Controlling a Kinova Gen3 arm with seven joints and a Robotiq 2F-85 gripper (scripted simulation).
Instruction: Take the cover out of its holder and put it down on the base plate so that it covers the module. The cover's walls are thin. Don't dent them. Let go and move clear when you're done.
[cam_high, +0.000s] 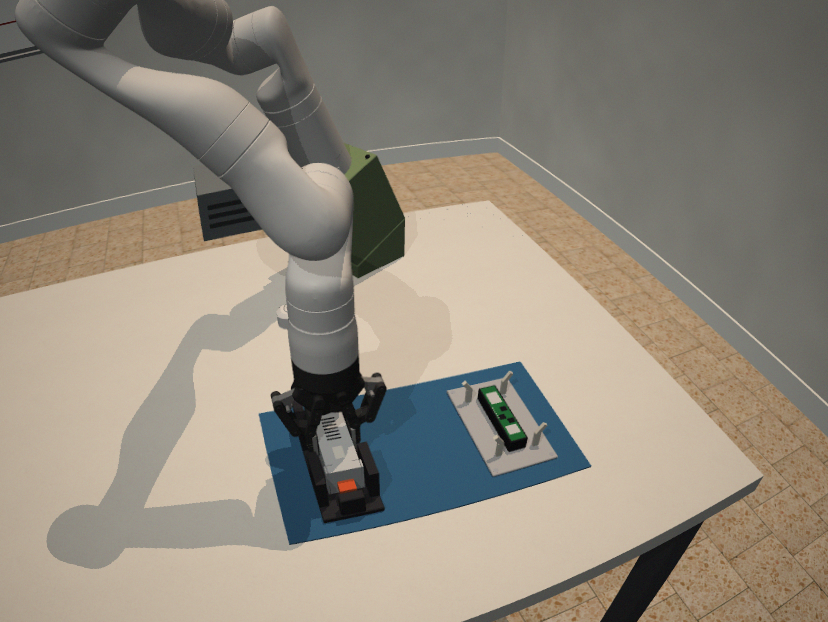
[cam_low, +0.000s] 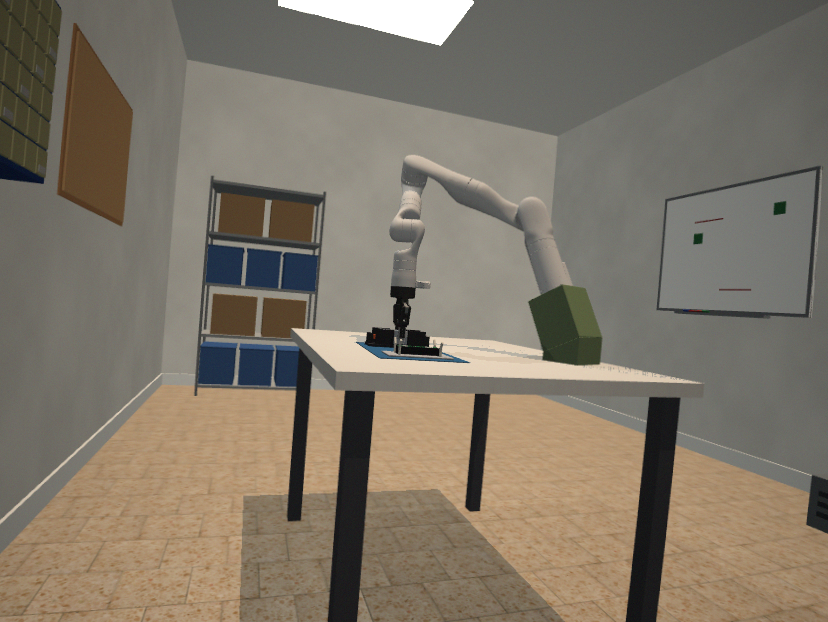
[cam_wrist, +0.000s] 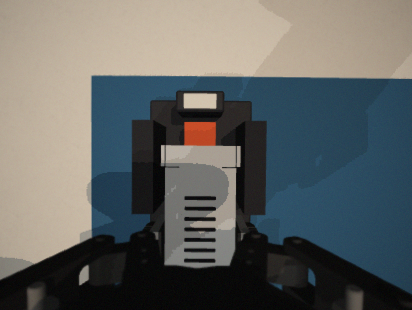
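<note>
My hand is 10 mm above the grey cover.
</note>
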